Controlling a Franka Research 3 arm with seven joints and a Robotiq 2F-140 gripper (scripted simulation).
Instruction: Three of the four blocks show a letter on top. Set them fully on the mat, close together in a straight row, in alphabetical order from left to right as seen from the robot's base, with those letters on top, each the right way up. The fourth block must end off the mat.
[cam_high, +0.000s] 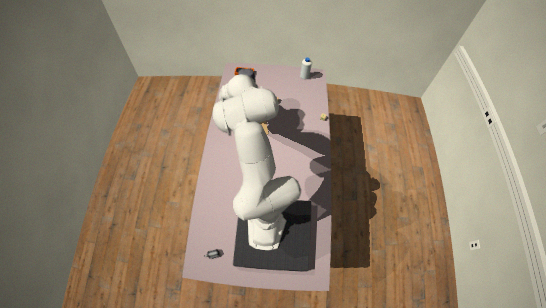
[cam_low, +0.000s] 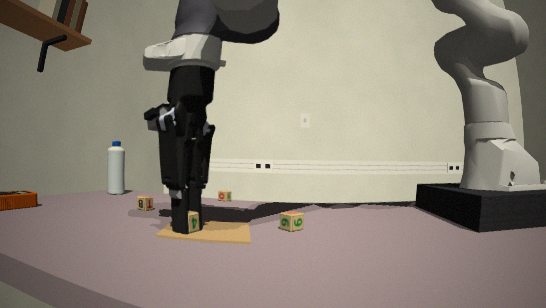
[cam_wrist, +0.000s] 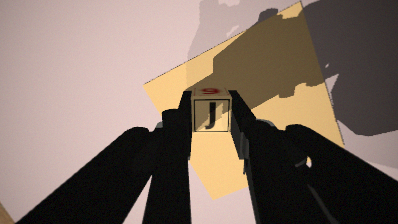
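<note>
My gripper is now 4 cm above the tan mat, 3 cm to the left of it and 2 cm past it. The rest, counted from my hand: small dark object 79 cm behind, 8 cm to the left, 2 cm below; white bottle 45 cm ahead, 31 cm to the right, 4 cm above; block 19 cm ahead, 13 cm to the right, 2 cm below.
</note>
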